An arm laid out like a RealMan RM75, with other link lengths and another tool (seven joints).
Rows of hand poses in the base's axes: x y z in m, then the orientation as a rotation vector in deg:
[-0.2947 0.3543 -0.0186 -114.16 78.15 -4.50]
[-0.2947 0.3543 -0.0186 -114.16 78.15 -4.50]
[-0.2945 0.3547 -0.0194 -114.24 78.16 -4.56]
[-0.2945 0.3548 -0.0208 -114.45 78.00 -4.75]
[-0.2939 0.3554 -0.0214 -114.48 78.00 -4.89]
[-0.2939 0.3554 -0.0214 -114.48 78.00 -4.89]
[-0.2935 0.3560 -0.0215 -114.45 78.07 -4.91]
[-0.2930 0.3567 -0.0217 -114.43 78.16 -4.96]
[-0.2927 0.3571 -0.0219 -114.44 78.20 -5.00]
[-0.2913 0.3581 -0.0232 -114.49 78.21 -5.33]
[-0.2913 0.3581 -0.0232 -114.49 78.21 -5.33]
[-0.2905 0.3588 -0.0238 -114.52 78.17 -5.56]
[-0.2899 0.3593 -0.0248 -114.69 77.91 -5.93]
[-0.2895 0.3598 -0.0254 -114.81 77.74 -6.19]
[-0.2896 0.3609 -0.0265 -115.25 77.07 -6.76]
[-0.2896 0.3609 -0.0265 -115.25 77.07 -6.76]
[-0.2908 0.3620 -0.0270 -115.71 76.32 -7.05]
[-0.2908 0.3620 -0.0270 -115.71 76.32 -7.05]
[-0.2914 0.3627 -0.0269 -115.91 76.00 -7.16]
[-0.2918 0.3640 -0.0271 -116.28 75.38 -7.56]
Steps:
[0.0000 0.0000 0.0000 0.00 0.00 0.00]
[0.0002 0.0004 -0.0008 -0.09 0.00 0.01]
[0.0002 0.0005 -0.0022 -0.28 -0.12 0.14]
[0.0008 0.0011 -0.0028 -0.37 -0.19 0.11]
[0.0008 0.0011 -0.0028 -0.37 -0.19 0.11]
[0.0012 0.0017 -0.0029 -0.37 -0.17 0.05]
[0.0017 0.0024 -0.0031 -0.41 -0.17 -0.03]
[0.0020 0.0028 -0.0033 -0.45 -0.16 -0.06]
[0.0034 0.0038 -0.0046 -0.63 -0.33 -0.14]
[0.0034 0.0038 -0.0046 -0.63 -0.33 -0.14]
[0.0042 0.0045 -0.0052 -0.74 -0.48 -0.16]
[0.0048 0.0050 -0.0062 -0.95 -0.76 -0.04]
[0.0052 0.0055 -0.0068 -1.10 -0.95 0.04]
[0.0051 0.0066 -0.0079 -1.48 -1.46 0.46]
[0.0051 0.0066 -0.0079 -1.48 -1.46 0.46]
[0.0039 0.0077 -0.0084 -1.73 -1.83 1.01]
[0.0039 0.0077 -0.0084 -1.73 -1.83 1.01]
[0.0033 0.0084 -0.0083 -1.84 -1.98 1.26]
[0.0029 0.0097 -0.0085 -2.11 -2.39 1.67]

